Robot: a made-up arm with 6 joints. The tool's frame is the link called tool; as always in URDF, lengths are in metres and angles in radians. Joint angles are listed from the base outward. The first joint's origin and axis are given. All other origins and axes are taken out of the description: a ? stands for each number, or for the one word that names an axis. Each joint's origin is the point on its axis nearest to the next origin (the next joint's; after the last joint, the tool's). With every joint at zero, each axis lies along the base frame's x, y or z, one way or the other. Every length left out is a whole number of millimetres.
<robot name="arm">
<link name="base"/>
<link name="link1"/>
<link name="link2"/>
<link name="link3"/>
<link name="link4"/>
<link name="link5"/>
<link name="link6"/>
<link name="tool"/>
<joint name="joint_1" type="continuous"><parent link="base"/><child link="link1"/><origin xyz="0 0 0.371"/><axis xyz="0 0 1"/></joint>
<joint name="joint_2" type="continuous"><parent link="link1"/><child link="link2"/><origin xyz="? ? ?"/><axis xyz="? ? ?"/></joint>
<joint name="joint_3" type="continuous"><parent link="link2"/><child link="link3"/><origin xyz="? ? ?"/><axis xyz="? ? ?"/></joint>
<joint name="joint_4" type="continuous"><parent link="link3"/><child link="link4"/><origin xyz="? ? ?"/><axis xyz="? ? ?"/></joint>
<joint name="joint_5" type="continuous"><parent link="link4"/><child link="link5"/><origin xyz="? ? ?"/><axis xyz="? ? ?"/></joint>
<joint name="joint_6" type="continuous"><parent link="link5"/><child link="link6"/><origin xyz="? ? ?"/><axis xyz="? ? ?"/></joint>
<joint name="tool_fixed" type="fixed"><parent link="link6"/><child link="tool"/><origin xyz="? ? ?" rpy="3.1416 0 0"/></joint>
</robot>
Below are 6 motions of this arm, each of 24 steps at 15 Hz.
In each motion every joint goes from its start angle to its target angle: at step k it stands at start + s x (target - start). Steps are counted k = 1, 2, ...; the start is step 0. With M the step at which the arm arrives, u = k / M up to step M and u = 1 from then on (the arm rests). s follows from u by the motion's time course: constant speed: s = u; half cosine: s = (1 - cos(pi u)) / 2; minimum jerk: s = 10 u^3 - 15 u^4 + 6 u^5.
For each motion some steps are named. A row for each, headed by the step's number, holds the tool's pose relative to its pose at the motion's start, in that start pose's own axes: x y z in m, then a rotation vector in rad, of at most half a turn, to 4 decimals.
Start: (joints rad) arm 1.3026 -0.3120 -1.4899 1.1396 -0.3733 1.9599
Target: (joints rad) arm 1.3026 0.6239 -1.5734 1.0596 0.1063 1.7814
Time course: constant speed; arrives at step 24
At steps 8, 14, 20, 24:
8: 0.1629 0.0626 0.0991 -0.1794 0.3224 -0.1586
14: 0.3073 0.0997 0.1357 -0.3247 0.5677 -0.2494
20: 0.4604 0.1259 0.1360 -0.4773 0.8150 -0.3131
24: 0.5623 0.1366 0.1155 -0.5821 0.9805 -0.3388

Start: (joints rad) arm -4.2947 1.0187 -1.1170 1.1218 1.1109 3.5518
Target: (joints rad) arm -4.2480 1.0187 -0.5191 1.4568 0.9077 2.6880
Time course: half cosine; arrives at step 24
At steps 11, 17, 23, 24:
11: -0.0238 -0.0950 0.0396 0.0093 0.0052 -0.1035
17: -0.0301 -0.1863 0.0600 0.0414 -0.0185 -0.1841
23: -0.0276 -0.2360 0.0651 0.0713 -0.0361 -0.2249
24: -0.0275 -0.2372 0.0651 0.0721 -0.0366 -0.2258

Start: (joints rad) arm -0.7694 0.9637 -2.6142 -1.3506 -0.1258 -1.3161
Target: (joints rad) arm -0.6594 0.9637 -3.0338 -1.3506 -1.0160 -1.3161
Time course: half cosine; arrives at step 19
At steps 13, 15, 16, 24:
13: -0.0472 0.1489 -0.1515 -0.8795 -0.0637 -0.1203
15: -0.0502 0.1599 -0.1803 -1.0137 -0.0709 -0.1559
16: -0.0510 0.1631 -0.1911 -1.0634 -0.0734 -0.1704
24: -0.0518 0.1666 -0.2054 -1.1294 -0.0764 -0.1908

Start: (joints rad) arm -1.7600 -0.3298 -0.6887 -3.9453 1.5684 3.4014
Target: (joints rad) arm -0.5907 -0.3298 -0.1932 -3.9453 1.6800 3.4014
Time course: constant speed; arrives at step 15
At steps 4, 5, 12, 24:
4: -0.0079 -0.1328 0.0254 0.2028 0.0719 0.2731
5: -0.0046 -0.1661 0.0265 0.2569 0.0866 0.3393
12: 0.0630 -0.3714 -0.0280 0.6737 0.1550 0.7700
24: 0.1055 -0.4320 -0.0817 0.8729 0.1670 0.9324

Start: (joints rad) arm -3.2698 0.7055 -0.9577 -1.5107 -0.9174 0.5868
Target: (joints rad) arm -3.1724 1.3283 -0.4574 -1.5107 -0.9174 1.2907
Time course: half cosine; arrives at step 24
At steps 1, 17, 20, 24:
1: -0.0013 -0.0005 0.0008 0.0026 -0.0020 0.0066
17: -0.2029 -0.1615 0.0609 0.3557 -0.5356 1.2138
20: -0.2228 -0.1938 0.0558 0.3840 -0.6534 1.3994
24: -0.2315 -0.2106 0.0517 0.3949 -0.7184 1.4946

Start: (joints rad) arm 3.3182 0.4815 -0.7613 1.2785 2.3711 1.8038
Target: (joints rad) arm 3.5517 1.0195 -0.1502 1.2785 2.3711 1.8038
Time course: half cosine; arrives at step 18
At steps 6, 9, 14, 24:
6: 0.0471 -0.0550 0.0025 -0.1238 -0.1302 0.2316
9: 0.1007 -0.0932 0.0147 -0.2321 -0.2657 0.4679
14: 0.1823 -0.1164 0.0467 -0.3672 -0.4870 0.8345
24: 0.2044 -0.1155 0.0586 -0.4007 -0.5587 0.9466

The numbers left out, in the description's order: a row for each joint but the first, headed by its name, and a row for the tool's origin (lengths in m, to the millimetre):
joint_2: xyz 0 0 0, axis 0 1 0
joint_3: xyz 0.059 0 0.313, axis 0 1 0
joint_4: xyz 0.067 0 -0.297, axis 0 0 -1
joint_5: xyz 0 0 0, axis 0 1 0
joint_6: xyz 0.103 0 -0.131, axis 0 0 -1
tool: xyz 0 0 0

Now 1 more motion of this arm.
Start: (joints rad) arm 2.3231 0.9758 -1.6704 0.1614 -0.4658 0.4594
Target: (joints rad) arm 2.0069 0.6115 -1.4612 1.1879 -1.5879 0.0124
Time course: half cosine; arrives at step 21
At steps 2, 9, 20, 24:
2: 0.0098 0.0041 -0.0045 -0.0020 0.0333 0.0133
9: 0.1403 0.0840 -0.1094 -0.1452 0.6055 0.1810
20: 0.1941 0.1751 -0.3404 -0.8476 1.4486 0.2863
24: 0.1939 0.1753 -0.3423 -0.8567 1.4546 0.2866

